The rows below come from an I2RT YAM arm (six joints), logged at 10 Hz.
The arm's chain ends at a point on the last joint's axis. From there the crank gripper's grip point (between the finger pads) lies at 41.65 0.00 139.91 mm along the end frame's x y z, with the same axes.
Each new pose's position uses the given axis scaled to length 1; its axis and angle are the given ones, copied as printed.
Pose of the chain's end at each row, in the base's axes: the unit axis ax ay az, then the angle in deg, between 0 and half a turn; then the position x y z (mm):
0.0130, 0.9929, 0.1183, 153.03, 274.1, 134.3, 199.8
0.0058, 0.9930, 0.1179, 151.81, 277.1, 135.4, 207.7
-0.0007, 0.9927, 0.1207, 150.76, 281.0, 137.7, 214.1
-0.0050, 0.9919, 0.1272, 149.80, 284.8, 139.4, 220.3
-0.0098, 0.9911, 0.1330, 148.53, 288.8, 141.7, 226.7
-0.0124, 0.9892, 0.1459, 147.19, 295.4, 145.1, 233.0
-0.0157, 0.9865, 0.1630, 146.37, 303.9, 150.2, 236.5
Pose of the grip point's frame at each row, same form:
0.0130, 0.9929, 0.1183, 153.03, 300.4, 167.8, 60.2
0.0058, 0.9930, 0.1179, 151.81, 306.2, 168.6, 68.6
-0.0007, 0.9927, 0.1207, 150.76, 312.5, 171.5, 75.6
-0.0050, 0.9919, 0.1272, 149.80, 318.4, 174.9, 82.8
-0.0098, 0.9911, 0.1330, 148.53, 325.3, 178.7, 90.3
-0.0124, 0.9892, 0.1459, 147.19, 334.9, 185.6, 98.4
-0.0157, 0.9865, 0.1630, 146.37, 345.0, 195.2, 103.9

